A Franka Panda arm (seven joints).
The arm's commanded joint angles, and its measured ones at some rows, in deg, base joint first. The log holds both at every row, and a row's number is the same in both.
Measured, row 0: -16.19, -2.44, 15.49, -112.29, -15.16, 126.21, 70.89
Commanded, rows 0 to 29: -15.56, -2.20, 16.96, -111.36, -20.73, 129.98, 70.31; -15.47, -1.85, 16.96, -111.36, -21.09, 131.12, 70.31; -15.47, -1.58, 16.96, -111.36, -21.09, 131.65, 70.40; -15.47, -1.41, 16.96, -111.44, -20.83, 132.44, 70.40; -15.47, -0.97, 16.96, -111.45, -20.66, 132.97, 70.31; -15.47, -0.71, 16.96, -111.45, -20.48, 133.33, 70.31; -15.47, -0.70, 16.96, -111.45, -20.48, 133.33, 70.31; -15.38, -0.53, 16.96, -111.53, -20.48, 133.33, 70.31; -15.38, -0.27, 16.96, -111.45, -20.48, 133.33, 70.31; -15.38, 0.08, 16.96, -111.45, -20.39, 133.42, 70.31; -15.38, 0.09, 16.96, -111.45, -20.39, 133.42, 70.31; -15.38, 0.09, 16.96, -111.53, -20.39, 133.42, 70.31; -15.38, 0.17, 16.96, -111.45, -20.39, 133.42, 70.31; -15.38, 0.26, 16.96, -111.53, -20.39, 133.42, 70.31; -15.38, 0.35, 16.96, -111.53, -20.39, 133.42, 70.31; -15.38, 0.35, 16.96, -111.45, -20.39, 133.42, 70.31; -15.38, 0.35, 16.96, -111.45, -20.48, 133.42, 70.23; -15.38, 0.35, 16.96, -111.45, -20.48, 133.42, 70.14; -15.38, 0.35, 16.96, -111.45, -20.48, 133.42, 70.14; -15.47, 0.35, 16.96, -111.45, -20.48, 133.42, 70.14; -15.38, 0.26, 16.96, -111.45, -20.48, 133.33, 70.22; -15.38, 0.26, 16.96, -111.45, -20.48, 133.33, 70.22; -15.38, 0.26, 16.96, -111.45, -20.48, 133.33, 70.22; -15.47, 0.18, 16.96, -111.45, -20.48, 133.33, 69.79; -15.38, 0.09, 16.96, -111.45, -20.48, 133.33, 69.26; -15.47, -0.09, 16.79, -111.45, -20.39, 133.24, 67.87; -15.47, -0.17, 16.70, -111.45, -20.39, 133.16, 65.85; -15.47, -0.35, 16.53, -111.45, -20.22, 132.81, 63.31; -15.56, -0.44, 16.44, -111.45, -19.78, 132.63, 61.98; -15.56, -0.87, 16.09, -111.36, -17.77, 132.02, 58.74
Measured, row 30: -15.24, -0.01, 16.60, -111.74, -19.62, 132.52, 65.82
